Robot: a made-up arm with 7 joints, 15 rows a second.
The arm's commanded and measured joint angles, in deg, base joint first. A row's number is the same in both.
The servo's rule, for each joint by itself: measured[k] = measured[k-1] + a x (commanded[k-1-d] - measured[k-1]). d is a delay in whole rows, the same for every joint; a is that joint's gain. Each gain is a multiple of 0.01, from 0.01 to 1. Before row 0 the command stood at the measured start. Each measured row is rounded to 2 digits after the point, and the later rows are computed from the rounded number. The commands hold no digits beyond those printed.
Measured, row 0: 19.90, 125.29, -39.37, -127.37, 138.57, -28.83, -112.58
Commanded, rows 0 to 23: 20.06, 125.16, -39.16, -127.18, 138.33, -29.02, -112.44; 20.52, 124.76, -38.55, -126.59, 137.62, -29.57, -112.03; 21.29, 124.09, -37.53, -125.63, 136.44, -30.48, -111.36; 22.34, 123.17, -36.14, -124.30, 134.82, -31.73, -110.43; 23.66, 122.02, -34.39, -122.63, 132.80, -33.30, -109.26; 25.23, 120.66, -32.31, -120.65, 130.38, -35.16, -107.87; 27.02, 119.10, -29.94, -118.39, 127.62, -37.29, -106.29; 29.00, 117.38, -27.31, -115.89, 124.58, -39.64, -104.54; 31.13, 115.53, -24.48, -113.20, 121.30, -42.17, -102.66; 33.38, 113.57, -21.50, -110.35, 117.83, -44.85, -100.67; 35.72, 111.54, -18.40, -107.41, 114.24, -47.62, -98.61; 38.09, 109.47, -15.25, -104.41, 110.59, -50.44, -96.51; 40.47, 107.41, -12.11, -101.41, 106.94, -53.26, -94.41; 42.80, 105.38, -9.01, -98.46, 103.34, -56.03, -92.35; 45.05, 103.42, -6.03, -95.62, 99.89, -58.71, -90.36; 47.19, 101.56, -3.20, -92.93, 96.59, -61.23, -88.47; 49.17, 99.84, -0.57, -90.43, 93.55, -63.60, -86.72; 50.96, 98.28, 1.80, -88.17, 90.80, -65.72, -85.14; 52.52, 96.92, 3.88, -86.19, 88.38, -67.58, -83.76; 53.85, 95.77, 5.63, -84.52, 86.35, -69.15, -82.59; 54.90, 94.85, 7.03, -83.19, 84.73, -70.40, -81.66; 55.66, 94.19, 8.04, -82.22, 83.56, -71.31, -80.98; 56.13, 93.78, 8.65, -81.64, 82.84, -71.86, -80.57; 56.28, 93.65, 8.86, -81.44, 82.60, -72.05, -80.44
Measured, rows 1 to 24: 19.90, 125.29, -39.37, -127.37, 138.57, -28.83, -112.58; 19.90, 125.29, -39.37, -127.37, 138.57, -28.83, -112.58; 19.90, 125.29, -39.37, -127.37, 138.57, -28.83, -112.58; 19.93, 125.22, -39.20, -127.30, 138.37, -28.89, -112.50; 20.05, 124.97, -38.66, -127.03, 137.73, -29.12, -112.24; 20.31, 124.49, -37.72, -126.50, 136.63, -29.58, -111.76; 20.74, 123.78, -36.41, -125.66, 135.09, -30.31, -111.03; 21.35, 122.83, -34.73, -124.51, 133.14, -31.33, -110.06; 22.16, 121.66, -32.72, -123.04, 130.79, -32.63, -108.86; 23.18, 120.28, -30.41, -121.27, 128.10, -34.21, -107.45; 24.40, 118.71, -27.84, -119.23, 125.11, -36.06, -105.85; 25.81, 116.99, -25.05, -116.94, 121.87, -38.14, -104.10; 27.40, 115.14, -22.10, -114.44, 118.44, -40.42, -102.21; 29.15, 113.20, -19.03, -111.77, 114.87, -42.87, -100.23; 31.03, 111.19, -15.89, -108.97, 111.23, -45.44, -98.18; 33.01, 109.15, -12.75, -106.10, 107.58, -48.10, -96.11; 35.07, 107.11, -9.65, -103.20, 103.98, -50.80, -94.04; 37.17, 105.12, -6.65, -100.32, 100.50, -53.49, -92.02; 39.27, 103.20, -3.79, -97.51, 97.18, -56.12, -90.07; 41.35, 101.39, -1.12, -94.82, 94.09, -58.66, -88.23; 43.37, 99.71, 1.30, -92.29, 91.29, -61.06, -86.53; 45.29, 98.20, 3.44, -89.97, 88.82, -63.28, -85.01; 47.09, 96.89, 5.26, -87.90, 86.72, -65.28, -83.68; 48.73, 95.79, 6.73, -86.11, 85.03, -67.02, -82.57
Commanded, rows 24 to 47: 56.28, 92.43, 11.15, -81.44, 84.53, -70.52, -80.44; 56.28, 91.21, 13.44, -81.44, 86.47, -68.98, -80.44; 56.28, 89.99, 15.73, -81.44, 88.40, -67.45, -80.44; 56.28, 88.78, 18.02, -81.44, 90.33, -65.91, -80.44; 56.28, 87.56, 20.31, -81.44, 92.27, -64.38, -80.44; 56.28, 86.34, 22.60, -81.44, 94.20, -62.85, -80.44; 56.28, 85.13, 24.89, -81.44, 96.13, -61.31, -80.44; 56.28, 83.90, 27.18, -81.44, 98.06, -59.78, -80.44; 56.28, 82.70, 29.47, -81.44, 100.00, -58.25, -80.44; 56.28, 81.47, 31.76, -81.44, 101.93, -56.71, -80.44; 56.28, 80.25, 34.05, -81.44, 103.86, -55.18, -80.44; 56.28, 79.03, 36.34, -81.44, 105.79, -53.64, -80.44; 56.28, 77.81, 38.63, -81.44, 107.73, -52.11, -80.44; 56.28, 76.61, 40.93, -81.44, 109.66, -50.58, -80.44; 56.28, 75.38, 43.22, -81.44, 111.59, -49.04, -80.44; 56.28, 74.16, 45.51, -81.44, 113.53, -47.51, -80.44; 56.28, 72.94, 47.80, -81.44, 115.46, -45.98, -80.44; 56.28, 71.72, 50.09, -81.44, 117.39, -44.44, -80.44; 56.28, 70.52, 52.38, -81.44, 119.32, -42.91, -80.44; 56.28, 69.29, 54.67, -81.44, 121.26, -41.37, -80.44; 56.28, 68.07, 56.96, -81.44, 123.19, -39.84, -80.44; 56.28, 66.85, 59.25, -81.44, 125.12, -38.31, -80.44; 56.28, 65.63, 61.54, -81.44, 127.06, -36.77, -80.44; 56.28, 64.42, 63.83, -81.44, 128.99, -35.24, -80.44
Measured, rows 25 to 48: 50.19, 94.93, 7.82, -84.63, 83.78, -68.48, -81.70; 51.44, 94.31, 8.51, -83.49, 82.98, -69.63, -81.08; 52.46, 93.95, 8.80, -82.71, 82.66, -70.45, -80.73; 53.26, 93.13, 10.75, -82.23, 84.25, -70.47, -80.57; 53.89, 92.09, 12.98, -81.93, 86.14, -69.96, -80.50; 54.39, 90.96, 15.26, -81.74, 88.06, -69.11, -80.47; 54.79, 89.78, 17.55, -81.63, 89.99, -68.02, -80.45; 55.10, 88.58, 19.84, -81.56, 91.93, -66.78, -80.44; 55.35, 87.37, 22.13, -81.51, 93.86, -65.44, -80.44; 55.55, 86.16, 24.42, -81.48, 95.79, -64.04, -80.44; 55.70, 84.94, 26.71, -81.46, 97.72, -62.59, -80.44; 55.82, 83.73, 29.00, -81.45, 99.66, -61.11, -80.44; 55.92, 82.51, 31.29, -81.45, 101.59, -59.61, -80.44; 56.00, 81.29, 33.58, -81.45, 103.52, -58.10, -80.44; 56.06, 80.07, 35.87, -81.45, 105.45, -56.58, -80.44; 56.11, 78.85, 38.16, -81.45, 107.39, -55.06, -80.44; 56.15, 77.64, 40.46, -81.45, 109.32, -53.54, -80.44; 56.18, 76.42, 42.75, -81.45, 111.25, -52.01, -80.44; 56.20, 75.20, 45.04, -81.45, 113.19, -50.48, -80.44; 56.22, 73.98, 47.33, -81.45, 115.12, -48.95, -80.44; 56.23, 72.76, 49.62, -81.45, 117.05, -47.42, -80.44; 56.24, 71.55, 51.91, -81.45, 118.98, -45.89, -80.44; 56.25, 70.33, 54.20, -81.45, 120.92, -44.35, -80.44; 56.26, 69.11, 56.49, -81.45, 122.85, -42.82, -80.44
